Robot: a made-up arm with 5 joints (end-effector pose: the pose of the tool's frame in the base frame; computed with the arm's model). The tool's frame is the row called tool. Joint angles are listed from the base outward.
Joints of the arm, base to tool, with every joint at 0 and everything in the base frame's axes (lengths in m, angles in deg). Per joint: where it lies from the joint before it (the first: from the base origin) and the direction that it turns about. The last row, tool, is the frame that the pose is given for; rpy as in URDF.
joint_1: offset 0 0 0.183 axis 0 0 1
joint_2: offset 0 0 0 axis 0 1 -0.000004
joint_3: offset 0.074 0 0.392 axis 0 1 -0.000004
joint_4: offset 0.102 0 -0.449 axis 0 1 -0.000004
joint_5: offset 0.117 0 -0.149 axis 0 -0.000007 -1
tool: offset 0 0 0 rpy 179.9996 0 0
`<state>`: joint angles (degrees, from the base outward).
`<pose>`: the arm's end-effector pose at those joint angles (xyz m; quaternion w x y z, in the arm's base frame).
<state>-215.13 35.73 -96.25 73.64 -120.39</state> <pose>-0.6626 0.4662 0.1542 0.0242 -0.6728 0.7309 -0.1116</pose>
Working (the frame after each row of the table, in the pose's form):
after joint_1: 0.0000 0.0000 0.1830 0.3018 0.0000 0.0000 0.9534
after joint_2: 0.0000 0.0000 0.1830 0.2872 -0.2925 0.0926 0.9074
after joint_3: -0.2363 0.1663 0.4580 0.2607 0.4804 -0.1521 0.8235
after joint_4: -0.5971 0.4201 0.3258 0.2998 -0.1089 0.0345 0.9471
after joint_5: -0.6626 0.4662 0.1542 0.6728 0.0242 -0.1116 -0.7309

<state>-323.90 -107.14 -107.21 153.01 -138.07</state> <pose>-0.4421 -0.3223 0.4825 0.3963 0.0437 0.8590 0.3211</pose>
Working (the frame after each row of the table, in the pose's form):
after joint_1: 0.0000 0.0000 0.1830 0.9508 0.0000 0.0000 0.3098
after joint_2: 0.0000 0.0000 0.1830 0.5646 0.2493 -0.7650 0.1840
after joint_3: -0.3203 -0.2336 0.1382 0.2808 -0.2960 0.9084 0.0915
after joint_4: -0.5930 -0.4324 0.4513 0.8178 0.1581 -0.4850 0.2665
after joint_5: -0.4421 -0.3223 0.4825 0.0437 -0.3963 -0.3211 0.8590

